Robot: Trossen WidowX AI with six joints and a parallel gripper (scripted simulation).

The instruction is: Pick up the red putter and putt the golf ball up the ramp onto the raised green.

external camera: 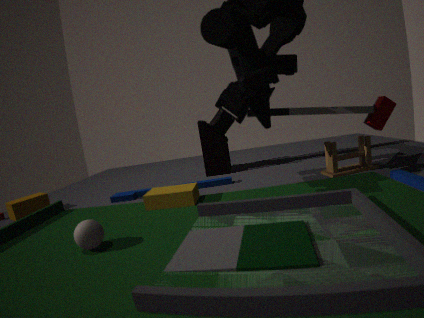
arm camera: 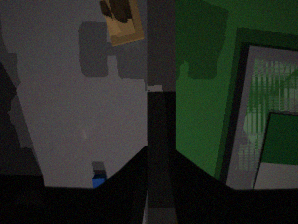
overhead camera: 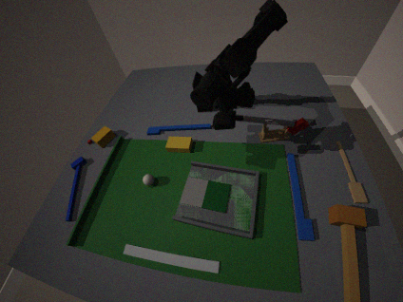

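Now: the red putter 12 cm to the left of my gripper tip and 1 cm above it. Also, from my gripper tip: white strip: 43 cm ahead, 18 cm to the right, 12 cm below; white golf ball: 18 cm ahead, 30 cm to the right, 10 cm below; wooden stand: 4 cm behind, 18 cm to the left, 9 cm below.
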